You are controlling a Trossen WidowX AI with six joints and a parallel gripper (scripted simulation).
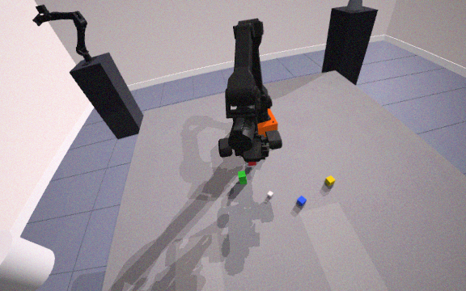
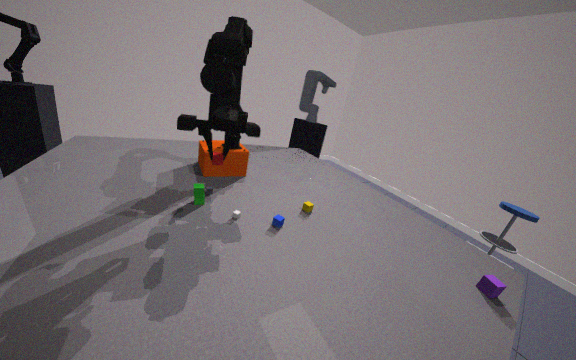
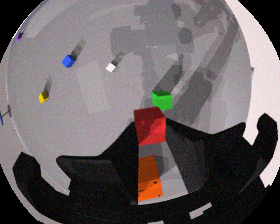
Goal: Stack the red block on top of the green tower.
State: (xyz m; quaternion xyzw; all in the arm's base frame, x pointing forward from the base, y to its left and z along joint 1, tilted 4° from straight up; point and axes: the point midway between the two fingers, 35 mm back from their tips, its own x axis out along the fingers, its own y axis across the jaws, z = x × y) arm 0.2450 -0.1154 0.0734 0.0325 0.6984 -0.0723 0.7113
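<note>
Now: the white cube 120 mm below my gripper tip, 70 mm ahead of it and 40 mm to the left of it. From my gripper tip the other things lie so: blue cube 130 mm to the left, 130 mm ahead, 120 mm below; yellow cube 260 mm to the left, 120 mm below, 90 mm ahead; red block right at my gripper tip.
</note>
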